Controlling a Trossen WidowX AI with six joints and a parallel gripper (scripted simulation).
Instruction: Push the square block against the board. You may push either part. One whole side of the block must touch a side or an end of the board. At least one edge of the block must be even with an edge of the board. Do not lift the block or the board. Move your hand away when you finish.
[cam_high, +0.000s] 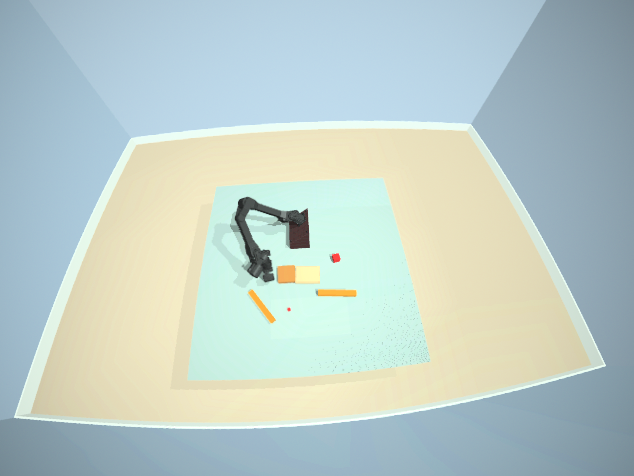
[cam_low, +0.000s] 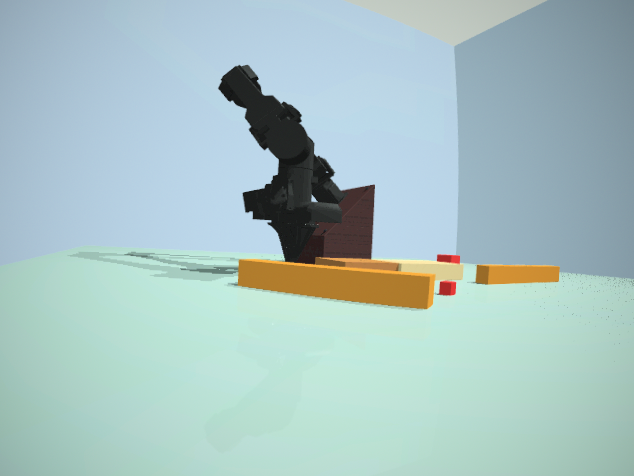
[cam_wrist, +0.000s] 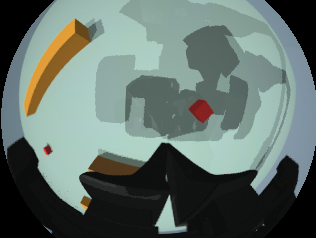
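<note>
Right now my gripper tip is 5 cm short of the orange square block and 10 cm to the right of it. Also, from my gripper tip: red cube: 41 cm to the left, 1 cm above; cream square block: 7 cm ahead, 22 cm to the left.
</note>
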